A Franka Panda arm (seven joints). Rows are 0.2 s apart.
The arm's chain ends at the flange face. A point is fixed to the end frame.
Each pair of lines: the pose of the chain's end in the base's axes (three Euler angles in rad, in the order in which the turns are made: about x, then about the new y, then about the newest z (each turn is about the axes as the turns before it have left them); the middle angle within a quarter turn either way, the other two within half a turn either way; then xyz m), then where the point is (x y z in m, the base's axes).
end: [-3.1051, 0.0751, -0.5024, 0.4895, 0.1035, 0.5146]
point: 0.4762 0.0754 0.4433
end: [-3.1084, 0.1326, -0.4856, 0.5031, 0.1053, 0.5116]
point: 0.4934 0.0773 0.4397
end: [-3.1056, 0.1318, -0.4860, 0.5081, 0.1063, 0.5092]
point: 0.4983 0.0785 0.4373
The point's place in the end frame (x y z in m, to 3 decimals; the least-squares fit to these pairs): -0.031 0.018 0.069
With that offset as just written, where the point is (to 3 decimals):
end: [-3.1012, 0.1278, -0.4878, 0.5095, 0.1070, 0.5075]
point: 0.500 0.079 0.435
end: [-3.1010, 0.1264, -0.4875, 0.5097, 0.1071, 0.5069]
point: 0.500 0.080 0.435
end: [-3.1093, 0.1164, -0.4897, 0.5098, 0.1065, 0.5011]
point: 0.499 0.078 0.429
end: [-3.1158, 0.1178, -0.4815, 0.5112, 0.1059, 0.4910]
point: 0.500 0.077 0.419
